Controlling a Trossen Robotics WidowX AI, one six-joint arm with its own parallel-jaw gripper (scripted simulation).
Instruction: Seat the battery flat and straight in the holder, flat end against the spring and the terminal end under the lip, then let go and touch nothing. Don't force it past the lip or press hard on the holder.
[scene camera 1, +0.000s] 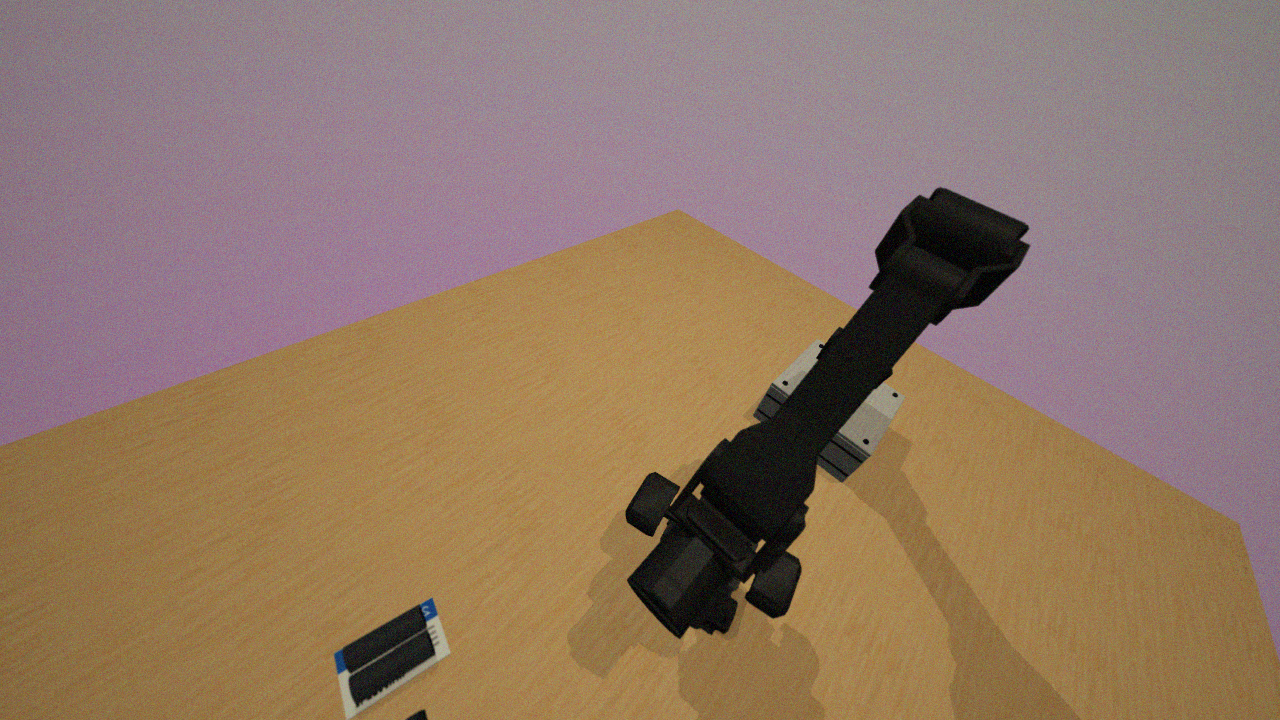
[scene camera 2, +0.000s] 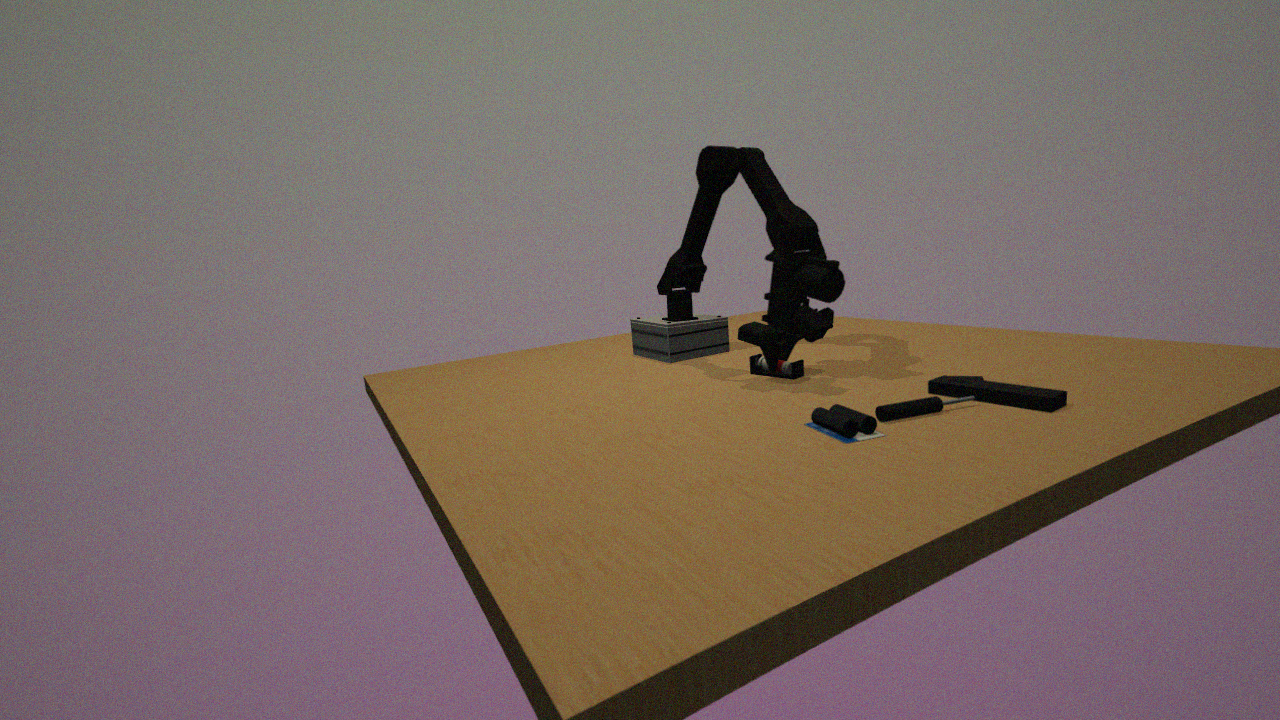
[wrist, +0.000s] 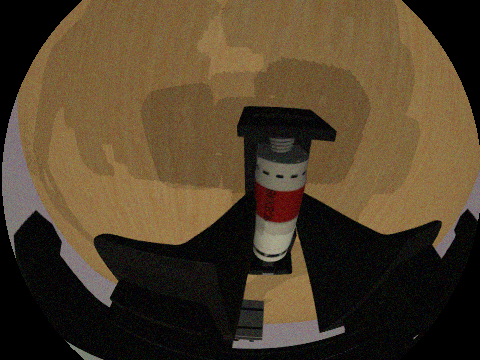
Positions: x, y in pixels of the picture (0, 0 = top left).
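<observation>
You'd find my gripper in scene camera 1 (698, 555), and scene camera 2 and the wrist view show it too. On my gripper, (scene camera 2: 781, 350) and (wrist: 250, 246) are the same spot.
</observation>
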